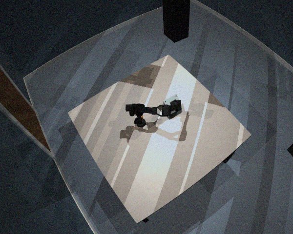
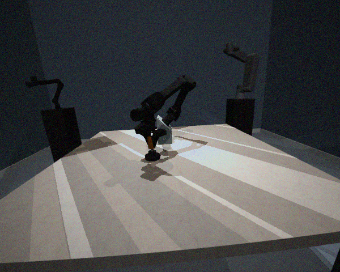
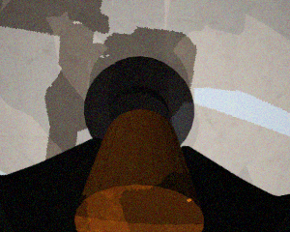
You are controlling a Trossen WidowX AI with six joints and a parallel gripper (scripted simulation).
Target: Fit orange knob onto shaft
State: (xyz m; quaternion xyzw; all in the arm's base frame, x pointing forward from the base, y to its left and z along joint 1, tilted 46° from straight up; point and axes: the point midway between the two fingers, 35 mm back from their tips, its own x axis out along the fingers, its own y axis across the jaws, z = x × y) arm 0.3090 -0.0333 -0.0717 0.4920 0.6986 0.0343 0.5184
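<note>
My gripper tip is now 3 cm below the orange knob. From my gripper tip the other things lie so: round pedestal 4 cm below.
</note>
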